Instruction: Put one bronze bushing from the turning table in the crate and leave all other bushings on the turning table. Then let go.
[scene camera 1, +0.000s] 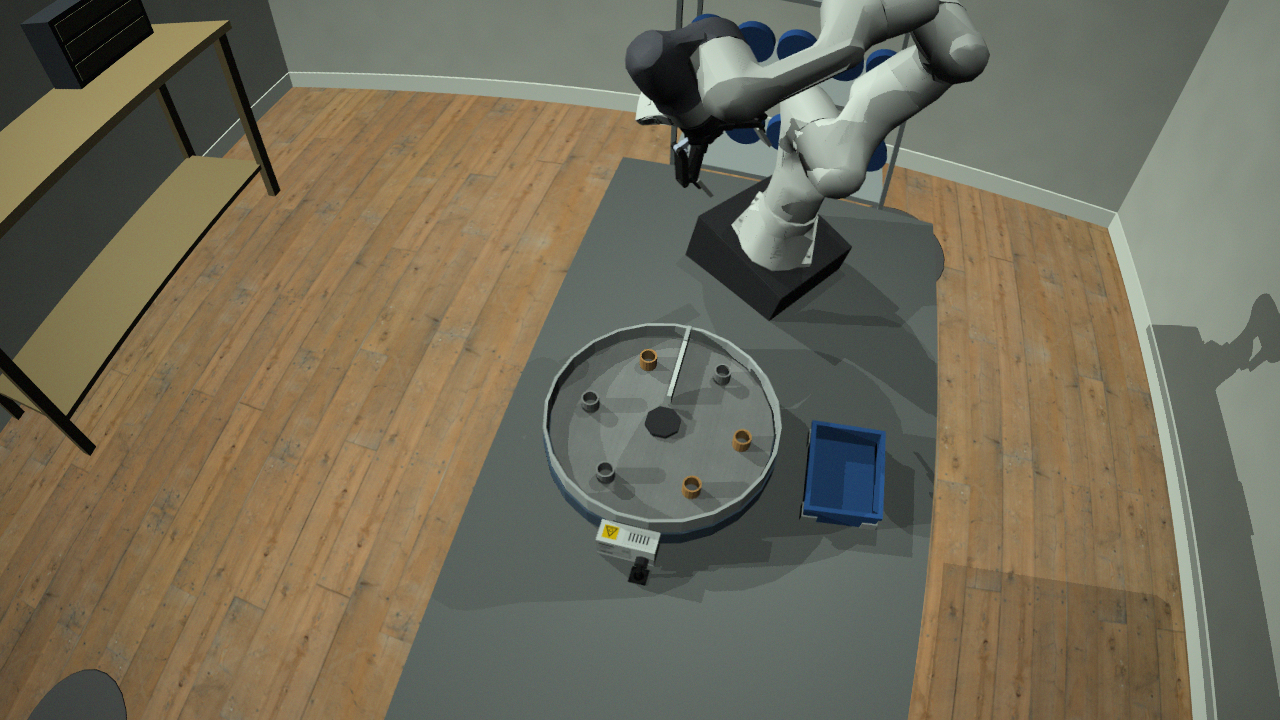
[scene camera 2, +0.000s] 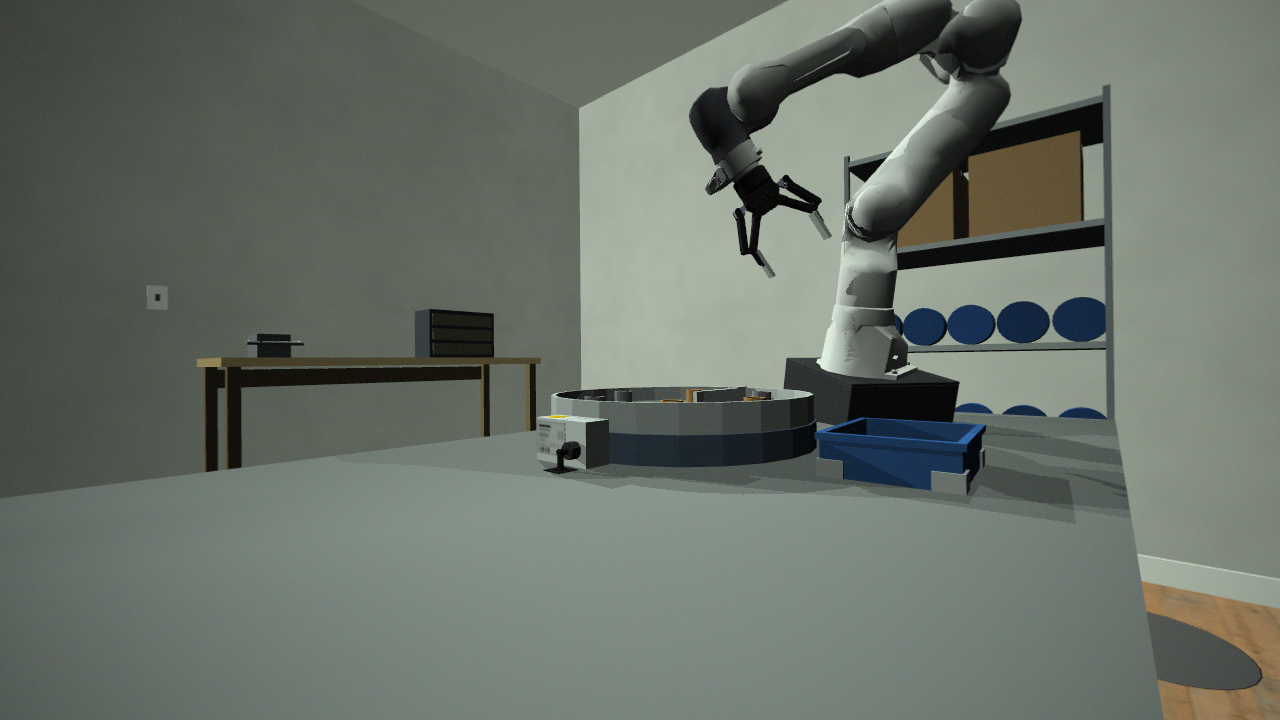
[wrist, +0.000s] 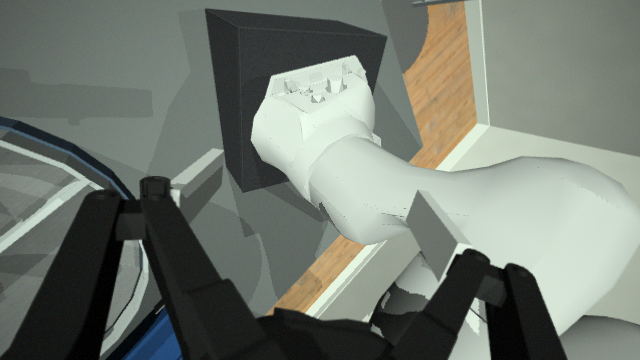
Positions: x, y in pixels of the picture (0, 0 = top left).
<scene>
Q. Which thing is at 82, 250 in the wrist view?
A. My gripper.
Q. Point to my gripper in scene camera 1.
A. At 737, 166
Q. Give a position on a round turning table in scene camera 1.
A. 654, 446
</scene>
